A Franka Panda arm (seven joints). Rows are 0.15 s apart.
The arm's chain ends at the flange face. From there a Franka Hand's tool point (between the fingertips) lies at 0.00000 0.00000 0.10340 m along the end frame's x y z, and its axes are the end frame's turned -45 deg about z.
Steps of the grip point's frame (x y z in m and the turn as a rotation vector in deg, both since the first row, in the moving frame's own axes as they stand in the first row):
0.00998 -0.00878 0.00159 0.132 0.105 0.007
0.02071 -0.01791 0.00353 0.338 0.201 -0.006
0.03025 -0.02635 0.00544 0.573 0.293 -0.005
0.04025 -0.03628 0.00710 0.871 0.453 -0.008
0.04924 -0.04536 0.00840 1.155 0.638 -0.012
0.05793 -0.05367 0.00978 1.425 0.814 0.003
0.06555 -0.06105 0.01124 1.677 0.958 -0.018
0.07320 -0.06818 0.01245 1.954 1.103 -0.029
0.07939 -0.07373 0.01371 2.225 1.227 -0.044
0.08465 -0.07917 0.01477 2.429 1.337 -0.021
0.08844 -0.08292 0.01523 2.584 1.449 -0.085
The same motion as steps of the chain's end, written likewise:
0.00088 -0.01296 0.00159 0.168 -0.019 0.007
0.00215 -0.02662 0.00353 0.381 -0.097 -0.006
0.00312 -0.03892 0.00545 0.612 -0.198 -0.005
0.00334 -0.05243 0.00712 0.936 -0.296 -0.008
0.00340 -0.06460 0.00843 1.268 -0.366 -0.012
0.00379 -0.07606 0.00982 1.583 -0.432 0.003
0.00410 -0.08616 0.01130 1.863 -0.508 -0.018
0.00464 -0.09607 0.01253 2.162 -0.602 -0.029
0.00528 -0.10387 0.01381 2.441 -0.706 -0.044
0.00527 -0.11103 0.01489 2.663 -0.772 -0.021
0.00535 -0.11603 0.01537 2.852 -0.803 -0.085

